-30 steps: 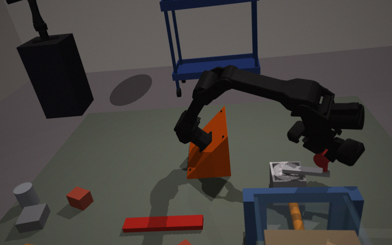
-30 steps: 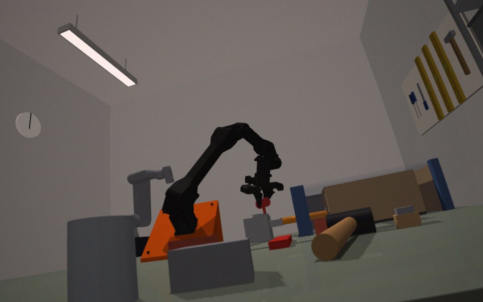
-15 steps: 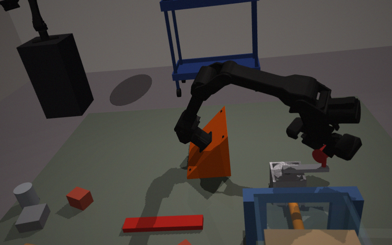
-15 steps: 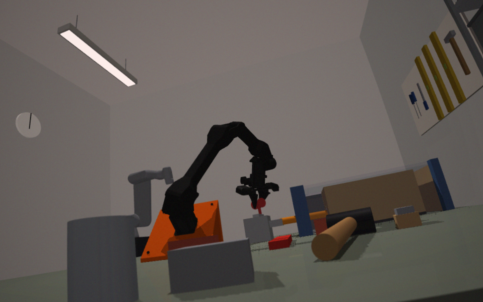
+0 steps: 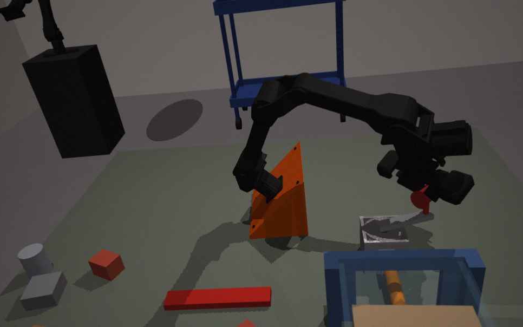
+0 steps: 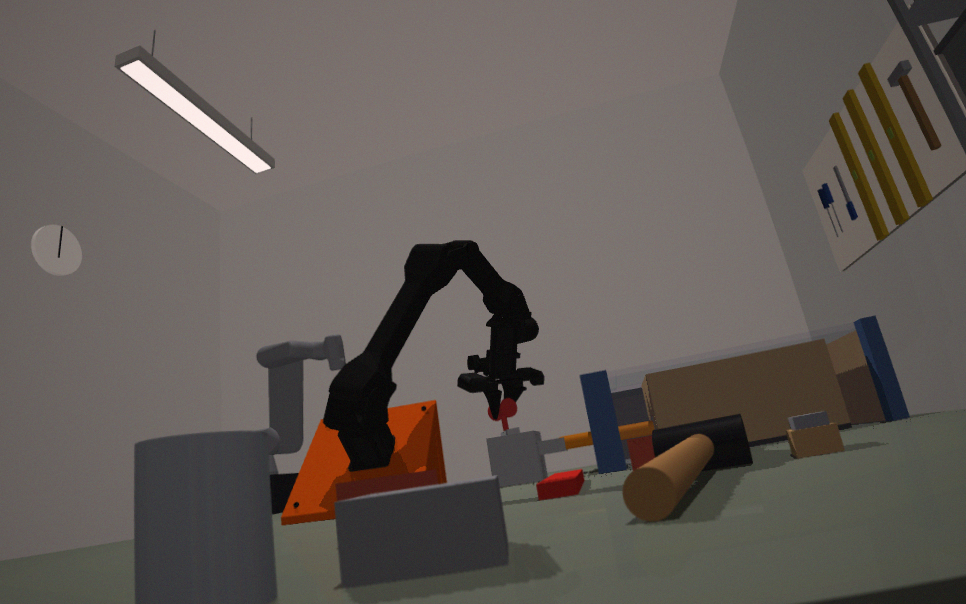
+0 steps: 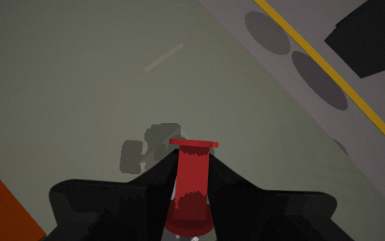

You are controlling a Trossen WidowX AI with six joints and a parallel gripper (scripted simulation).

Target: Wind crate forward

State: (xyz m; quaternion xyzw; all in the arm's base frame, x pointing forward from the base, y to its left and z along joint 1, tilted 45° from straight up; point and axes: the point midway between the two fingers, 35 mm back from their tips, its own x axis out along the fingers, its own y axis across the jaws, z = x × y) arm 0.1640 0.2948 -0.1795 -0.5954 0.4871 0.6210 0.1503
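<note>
Now: the grey crank arm 50 mm to the right of my gripper tip, 30 mm below it and 20 mm ahead of it. Also, from my gripper tip: frame: 200 mm ahead, 120 mm to the right, 30 mm below; then grey winch: 120 mm to the right, 100 mm below, 20 mm ahead; then red knob: 10 mm to the right, 10 mm ahead.
</note>
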